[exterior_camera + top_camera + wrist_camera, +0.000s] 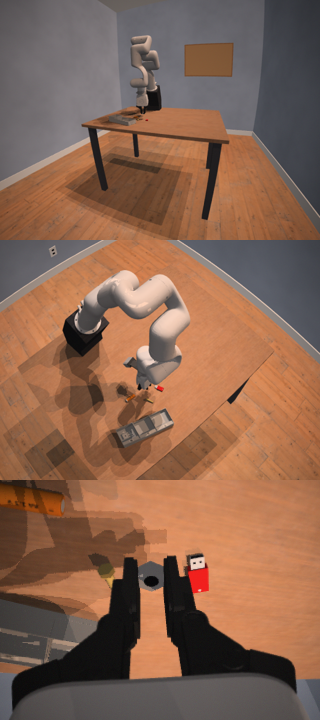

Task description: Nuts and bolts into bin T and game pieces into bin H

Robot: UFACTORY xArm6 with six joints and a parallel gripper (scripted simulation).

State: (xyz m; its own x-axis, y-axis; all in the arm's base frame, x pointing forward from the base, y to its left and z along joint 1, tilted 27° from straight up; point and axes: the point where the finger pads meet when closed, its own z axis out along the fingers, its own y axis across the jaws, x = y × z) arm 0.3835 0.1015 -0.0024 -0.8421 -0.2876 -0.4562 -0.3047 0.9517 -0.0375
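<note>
Now: hand 6 cm above the brass bolt, 5 cm short of it and 2 cm to the left of it. The rest, counted from my hand: grey hex nut (2 cm below); then orange cylinder (9 cm to the right, 6 cm below, 1 cm behind); then red USB stick (6 cm below, 5 cm to the left, 2 cm ahead).
</note>
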